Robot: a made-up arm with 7 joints.
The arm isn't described. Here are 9 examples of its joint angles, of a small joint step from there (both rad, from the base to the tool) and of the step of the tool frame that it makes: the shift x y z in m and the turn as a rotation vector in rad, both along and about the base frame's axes.
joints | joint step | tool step
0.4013 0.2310 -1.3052 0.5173 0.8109 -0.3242 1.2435 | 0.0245 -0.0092 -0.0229 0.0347 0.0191 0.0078 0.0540 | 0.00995 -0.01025 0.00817 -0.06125 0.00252 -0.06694
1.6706 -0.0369 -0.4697 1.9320 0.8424 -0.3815 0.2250 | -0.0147 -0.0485 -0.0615 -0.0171 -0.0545 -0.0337 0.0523 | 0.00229 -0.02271 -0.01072 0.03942 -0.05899 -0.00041
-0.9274 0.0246 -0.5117 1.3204 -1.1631 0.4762 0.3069 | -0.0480 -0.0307 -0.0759 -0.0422 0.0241 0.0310 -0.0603 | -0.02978 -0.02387 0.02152 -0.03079 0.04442 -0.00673
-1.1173 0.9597 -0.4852 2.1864 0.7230 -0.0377 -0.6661 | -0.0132 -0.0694 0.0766 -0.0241 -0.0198 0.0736 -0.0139 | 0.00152 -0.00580 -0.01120 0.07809 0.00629 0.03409
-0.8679 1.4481 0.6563 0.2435 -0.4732 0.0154 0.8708 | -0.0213 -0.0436 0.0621 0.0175 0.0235 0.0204 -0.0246 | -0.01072 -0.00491 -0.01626 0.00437 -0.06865 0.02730
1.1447 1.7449 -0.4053 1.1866 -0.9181 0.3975 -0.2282 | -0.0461 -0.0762 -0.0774 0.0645 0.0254 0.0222 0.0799 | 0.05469 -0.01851 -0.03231 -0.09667 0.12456 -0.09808
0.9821 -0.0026 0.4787 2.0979 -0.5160 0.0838 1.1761 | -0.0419 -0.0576 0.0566 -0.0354 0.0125 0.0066 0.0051 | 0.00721 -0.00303 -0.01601 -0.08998 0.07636 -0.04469
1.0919 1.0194 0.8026 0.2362 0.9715 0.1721 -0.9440 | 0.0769 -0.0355 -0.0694 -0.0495 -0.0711 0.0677 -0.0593 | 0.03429 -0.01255 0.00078 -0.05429 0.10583 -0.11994
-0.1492 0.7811 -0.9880 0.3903 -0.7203 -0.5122 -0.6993 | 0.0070 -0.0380 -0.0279 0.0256 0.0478 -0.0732 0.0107 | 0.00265 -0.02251 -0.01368 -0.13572 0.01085 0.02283
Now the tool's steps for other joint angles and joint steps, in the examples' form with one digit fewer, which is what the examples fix.
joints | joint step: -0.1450 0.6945 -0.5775 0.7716 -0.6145 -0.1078 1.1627 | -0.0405 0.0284 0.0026 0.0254 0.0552 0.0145 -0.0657
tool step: -0.0110 0.0057 0.0063 0.0087 -0.0501 0.0406
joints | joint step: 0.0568 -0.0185 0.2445 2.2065 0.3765 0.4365 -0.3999 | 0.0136 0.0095 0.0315 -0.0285 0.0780 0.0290 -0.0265
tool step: 0.0053 0.0113 -0.0003 -0.0649 0.0335 -0.0038
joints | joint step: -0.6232 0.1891 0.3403 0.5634 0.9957 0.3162 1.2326 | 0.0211 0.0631 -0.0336 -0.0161 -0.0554 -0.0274 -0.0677
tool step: 0.0115 0.0217 -0.0002 0.0802 0.0713 -0.1144
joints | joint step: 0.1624 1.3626 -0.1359 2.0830 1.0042 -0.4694 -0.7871 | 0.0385 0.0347 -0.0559 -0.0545 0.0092 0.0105 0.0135
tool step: 0.0074 0.0109 0.0025 0.0401 0.0403 0.0421
